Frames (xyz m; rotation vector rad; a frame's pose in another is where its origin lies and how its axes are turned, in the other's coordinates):
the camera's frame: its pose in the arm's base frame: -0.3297 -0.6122 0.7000 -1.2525 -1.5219 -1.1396
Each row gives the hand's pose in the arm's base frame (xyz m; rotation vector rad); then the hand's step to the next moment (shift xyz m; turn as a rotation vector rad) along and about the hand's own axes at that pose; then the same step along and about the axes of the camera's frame.
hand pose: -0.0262 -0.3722 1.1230 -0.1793 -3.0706 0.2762
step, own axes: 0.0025 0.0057 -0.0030 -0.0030 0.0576 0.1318
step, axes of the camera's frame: 0.0036 -0.0008 0.0058 -0.1276 -0.0148 0.0649
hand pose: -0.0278 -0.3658 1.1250 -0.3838 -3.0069 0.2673
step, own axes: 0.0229 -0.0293 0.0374 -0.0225 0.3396 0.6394
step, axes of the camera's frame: -0.0297 -0.0395 -0.0184 -0.6209 -0.0465 0.3701
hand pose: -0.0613 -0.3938 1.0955 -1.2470 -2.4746 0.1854
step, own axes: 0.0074 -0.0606 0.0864 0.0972 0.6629 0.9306
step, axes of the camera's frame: -0.0528 -0.0914 -0.0069 -0.8780 0.0038 0.7375
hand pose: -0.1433 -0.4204 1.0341 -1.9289 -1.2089 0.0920
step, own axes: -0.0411 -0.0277 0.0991 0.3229 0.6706 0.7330
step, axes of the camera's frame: -0.0367 -0.0910 0.0515 -0.7052 0.2490 0.7294
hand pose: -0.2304 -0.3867 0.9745 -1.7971 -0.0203 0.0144
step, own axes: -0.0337 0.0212 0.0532 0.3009 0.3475 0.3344
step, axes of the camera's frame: -0.0158 -0.0345 0.0546 -0.3849 0.2596 0.3280
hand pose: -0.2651 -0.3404 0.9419 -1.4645 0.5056 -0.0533
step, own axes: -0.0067 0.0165 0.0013 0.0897 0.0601 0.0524
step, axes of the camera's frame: -0.0105 -0.0112 0.0091 -0.0861 0.0732 0.0404
